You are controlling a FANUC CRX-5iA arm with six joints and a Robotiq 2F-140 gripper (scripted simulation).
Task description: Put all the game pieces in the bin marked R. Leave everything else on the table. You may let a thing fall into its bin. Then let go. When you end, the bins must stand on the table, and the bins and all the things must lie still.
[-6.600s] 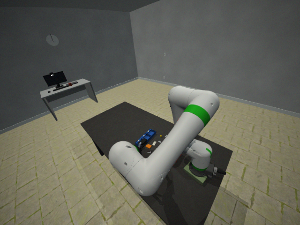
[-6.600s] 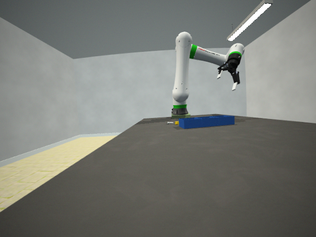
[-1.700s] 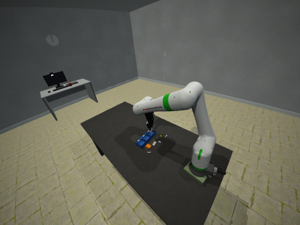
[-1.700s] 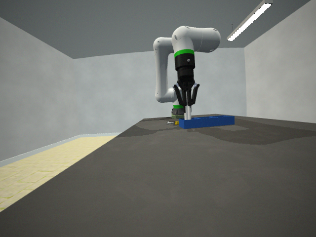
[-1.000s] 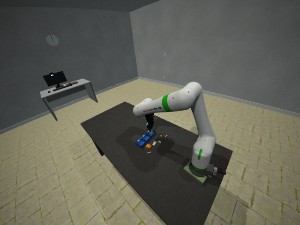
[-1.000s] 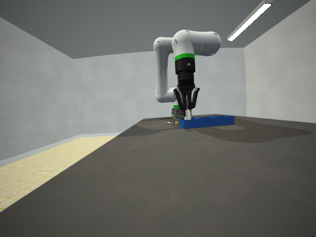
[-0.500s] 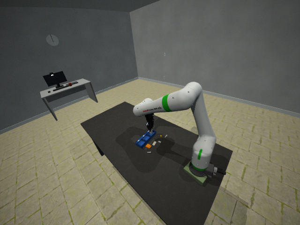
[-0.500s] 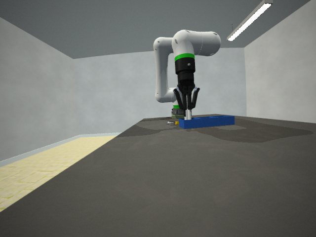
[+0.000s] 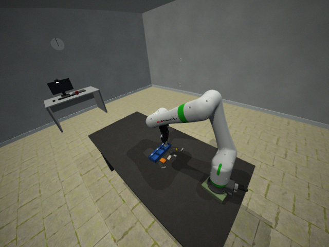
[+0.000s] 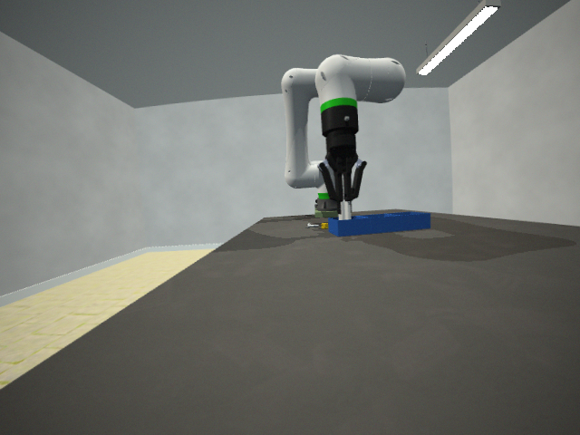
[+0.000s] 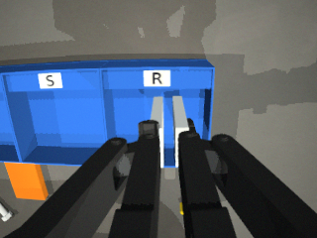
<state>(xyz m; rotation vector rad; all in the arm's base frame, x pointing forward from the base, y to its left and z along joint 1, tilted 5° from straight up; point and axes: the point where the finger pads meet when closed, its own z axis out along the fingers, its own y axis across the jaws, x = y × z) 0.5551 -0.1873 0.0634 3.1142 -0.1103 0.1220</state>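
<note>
My hand is 9 cm to the right of the blue bin, 3 cm above it and 1 cm short of it. Also, from my hand: white domino (10 cm to the left, 10 cm behind, 4 cm below); then pale grey piece (14 cm behind, 6 cm to the left, 4 cm below); then yellow die (12 cm behind, 4 cm below, 1 cm to the right).
</note>
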